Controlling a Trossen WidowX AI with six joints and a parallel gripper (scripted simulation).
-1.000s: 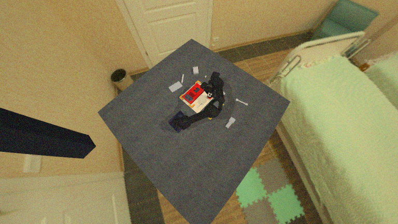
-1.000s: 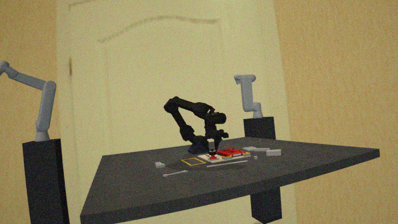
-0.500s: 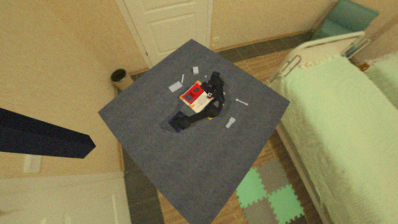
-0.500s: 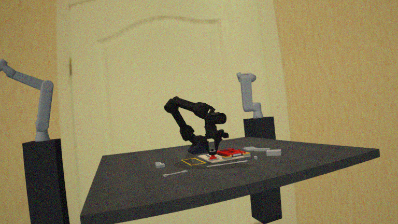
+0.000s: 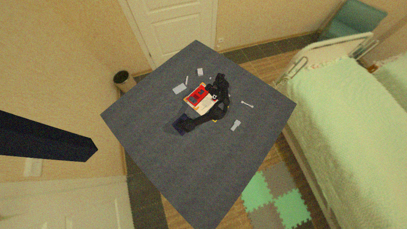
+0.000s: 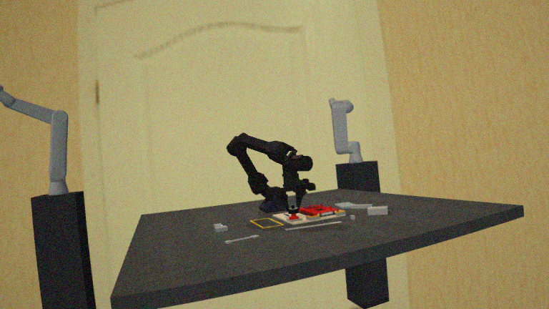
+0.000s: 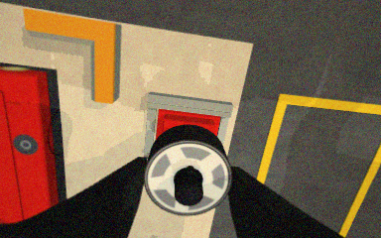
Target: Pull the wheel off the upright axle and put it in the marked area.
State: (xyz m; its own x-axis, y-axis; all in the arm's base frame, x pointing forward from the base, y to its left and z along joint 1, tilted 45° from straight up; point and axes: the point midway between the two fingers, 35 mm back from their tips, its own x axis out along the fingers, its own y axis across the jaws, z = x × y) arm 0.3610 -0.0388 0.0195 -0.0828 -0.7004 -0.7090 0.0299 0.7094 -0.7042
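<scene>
Right now my gripper tip is right at the wheel. Round my gripper tip: upright axle: 10 mm below.
</scene>
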